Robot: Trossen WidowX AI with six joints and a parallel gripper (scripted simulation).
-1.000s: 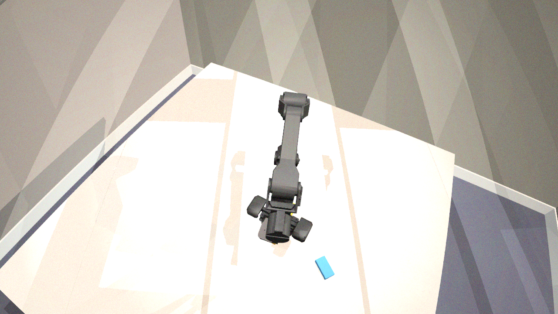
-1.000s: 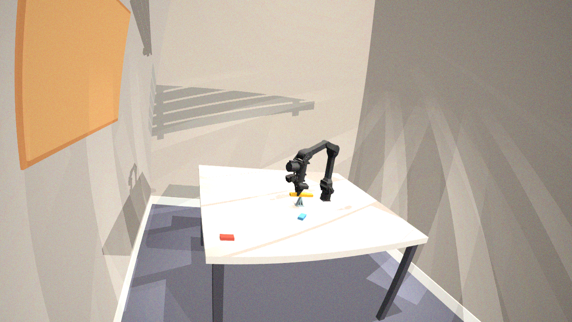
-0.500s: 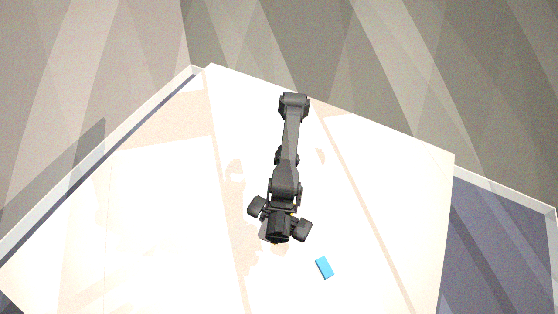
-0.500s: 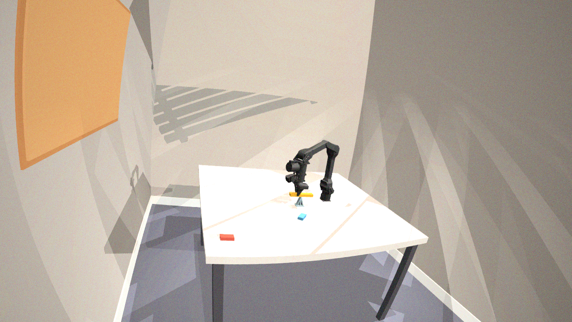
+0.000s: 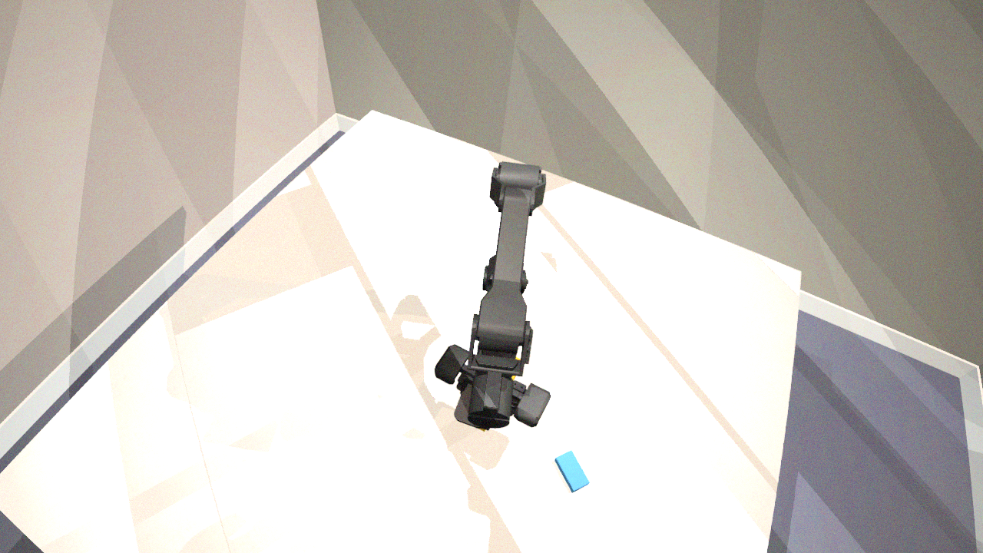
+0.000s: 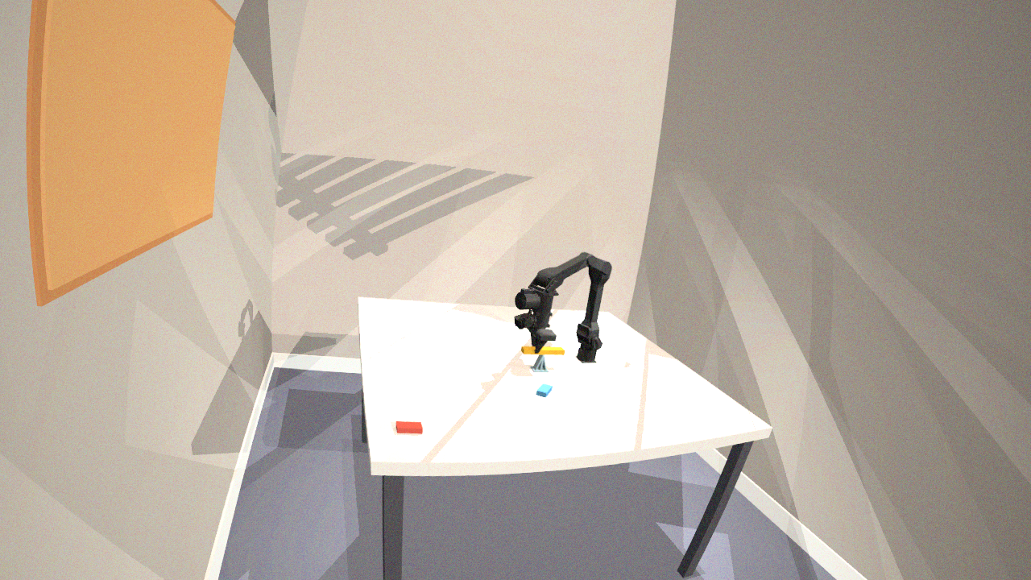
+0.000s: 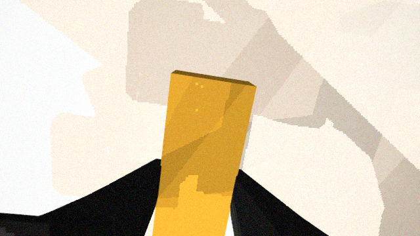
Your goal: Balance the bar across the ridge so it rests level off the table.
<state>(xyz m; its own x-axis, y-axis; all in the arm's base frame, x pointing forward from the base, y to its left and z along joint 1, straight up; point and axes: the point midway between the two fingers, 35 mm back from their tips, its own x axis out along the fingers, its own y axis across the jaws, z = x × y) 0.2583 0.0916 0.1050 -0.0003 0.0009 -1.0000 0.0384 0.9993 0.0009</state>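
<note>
Right now my gripper tip is 3 cm past the yellow bar. Also, from my gripper tip: blue block (18 cm to the left, 6 cm below, 2 cm ahead); then red block (48 cm ahead, 41 cm to the left, 6 cm below).
</note>
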